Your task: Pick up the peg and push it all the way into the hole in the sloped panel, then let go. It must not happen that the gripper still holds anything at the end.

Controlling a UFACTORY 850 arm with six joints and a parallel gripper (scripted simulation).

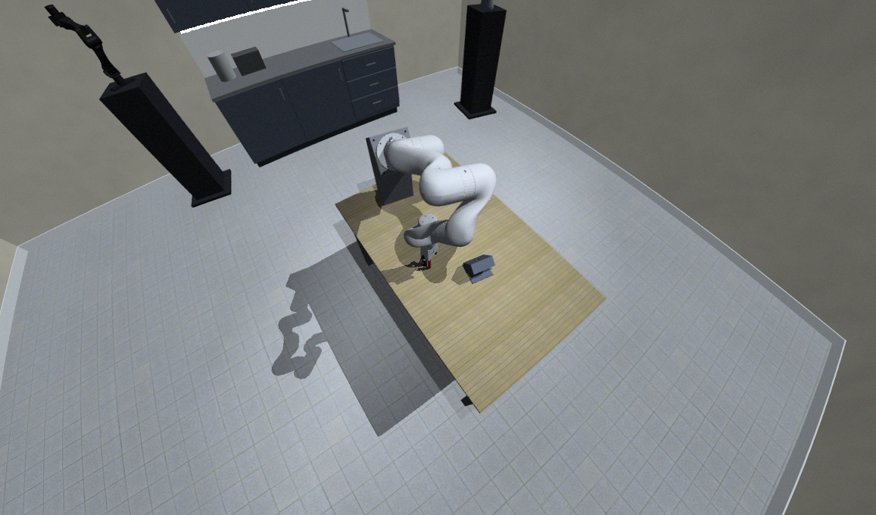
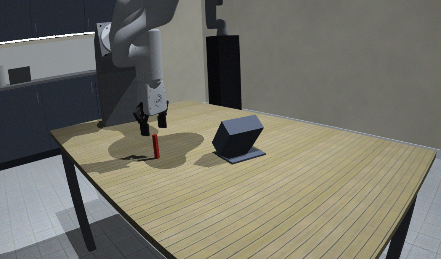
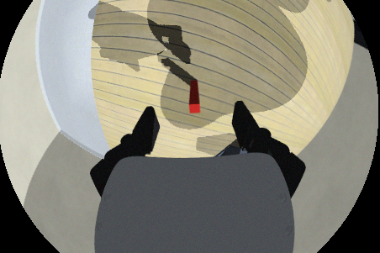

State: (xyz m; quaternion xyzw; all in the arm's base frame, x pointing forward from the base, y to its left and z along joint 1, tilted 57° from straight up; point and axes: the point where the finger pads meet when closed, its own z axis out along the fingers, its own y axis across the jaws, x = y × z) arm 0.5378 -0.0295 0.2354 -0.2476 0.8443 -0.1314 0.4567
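Right now my hand is 6 cm above the red peg. Also, from my hand: thin base plate 24 cm to the left, 15 cm ahead, 10 cm below.
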